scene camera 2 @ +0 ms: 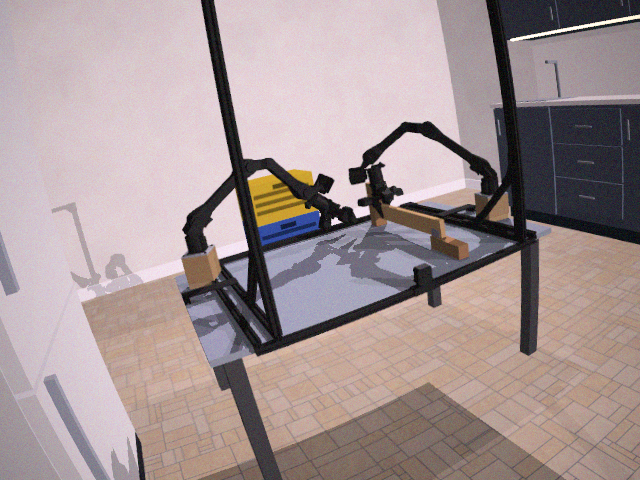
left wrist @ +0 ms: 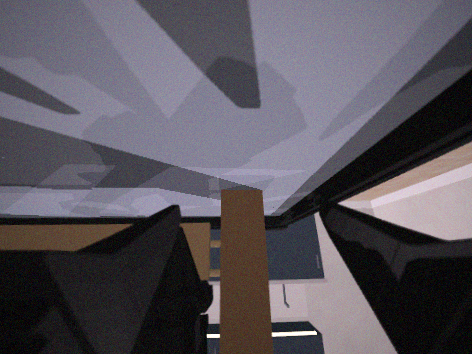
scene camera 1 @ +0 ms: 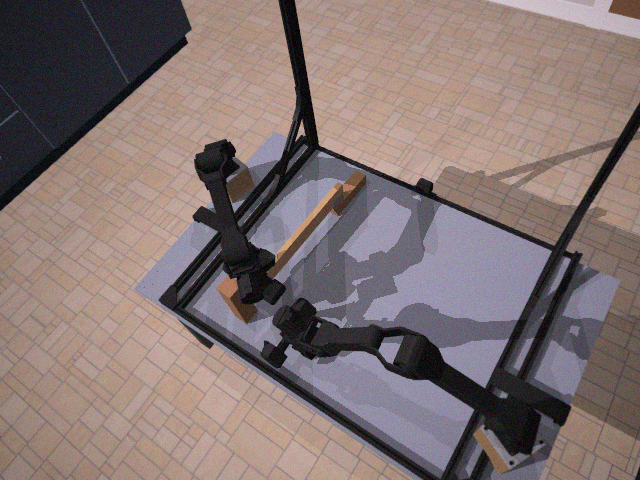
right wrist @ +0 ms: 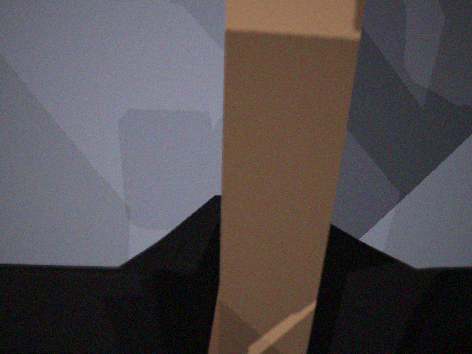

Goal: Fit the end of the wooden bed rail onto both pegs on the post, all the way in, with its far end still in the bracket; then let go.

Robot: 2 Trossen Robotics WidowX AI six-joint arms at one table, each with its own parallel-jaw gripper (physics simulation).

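Frame: origin at the left arm's base, x ahead, y left, z up, level; centimetres.
Seen in the pictures: left gripper, fingertip midpoint: [scene camera 2: 352,221] [left wrist: 250,209] [scene camera 1: 274,328]; right gripper, fingertip midpoint: [scene camera 2: 385,217] [left wrist: 179,228]; left arm's base, origin of the base link: [scene camera 2: 197,250] [scene camera 1: 513,435]; right arm's base, origin of the base link: [scene camera 2: 490,192].
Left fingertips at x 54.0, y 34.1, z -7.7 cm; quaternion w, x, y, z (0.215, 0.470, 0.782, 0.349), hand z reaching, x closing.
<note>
Offsets run from my left fingertips to a thing's top centre. "spot": to the spot under its first point.
The wooden bed rail {dx +20.3, dy -18.8, dz +6.2 cm} [scene camera 1: 309,223] [scene camera 2: 413,217] [left wrist: 40,237] [right wrist: 280,150] is between the fingers of my right gripper [scene camera 1: 258,279] [scene camera 2: 381,204] [right wrist: 248,207], which is shut on it near the post end. The upright post {spot: dx +8.1, dy +5.2, dz +10.4 cm} [scene camera 1: 236,299] [scene camera 2: 378,217] [left wrist: 245,270] stands apart from the rail's end by a narrow gap; two tan pegs show in that gap in the left wrist view. The rail's far end is at the bracket {spot: dx +28.5, dy -43.1, dz -1.4 cm} [scene camera 1: 353,192] [scene camera 2: 450,246]; how deep it sits is unclear. My left gripper [scene camera 1: 292,311] [scene camera 2: 337,221] [left wrist: 250,209] is open and empty, facing the post.
A black frame [scene camera 1: 310,397] [scene camera 2: 351,316] edges the table, with tall black uprights at its ends. A small black block {spot: dx +16.4, dy -62.2, dz +0.7 cm} [scene camera 1: 424,186] [scene camera 2: 422,276] sits on one edge. Yellow and blue boxes [scene camera 2: 279,196] stand behind the table in scene camera 2.
</note>
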